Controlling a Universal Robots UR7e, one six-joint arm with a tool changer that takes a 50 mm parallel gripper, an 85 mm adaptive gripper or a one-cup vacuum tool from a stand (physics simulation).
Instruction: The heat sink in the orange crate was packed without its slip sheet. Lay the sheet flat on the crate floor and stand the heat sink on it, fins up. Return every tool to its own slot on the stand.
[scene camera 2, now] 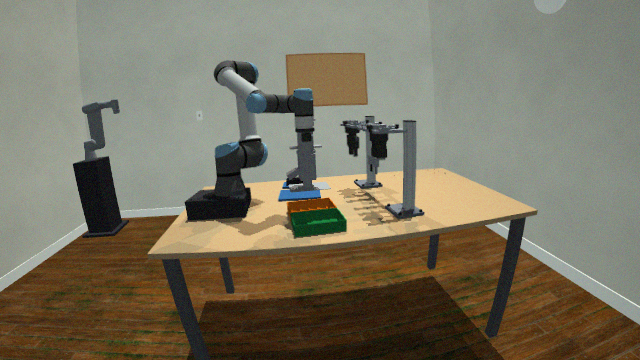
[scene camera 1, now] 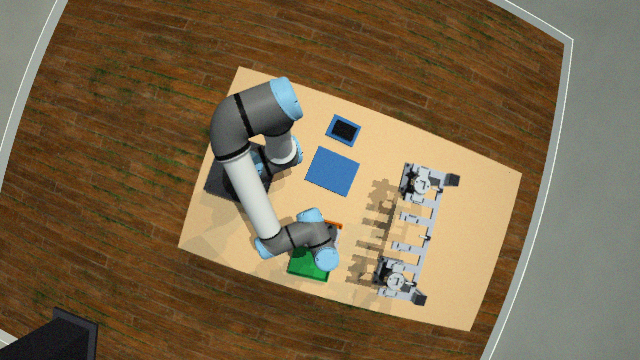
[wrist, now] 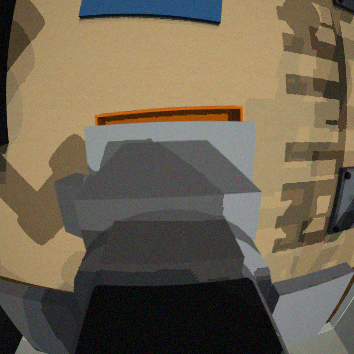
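Note:
The vacuum tool is on the arm and holds the pale grey slip sheet level at its cup. They hang above the orange crate, and the sheet hides most of the crate in the wrist view. The cup itself is hidden there behind the tool body. The black finned heat sink is on the small blue mat with its fins up, outside the crate. In scene camera 2 it is partly behind the tool.
A larger blue mat lies between the small mat and the orange crate. The green crate adjoins the orange one. The tool stand holds two grippers.

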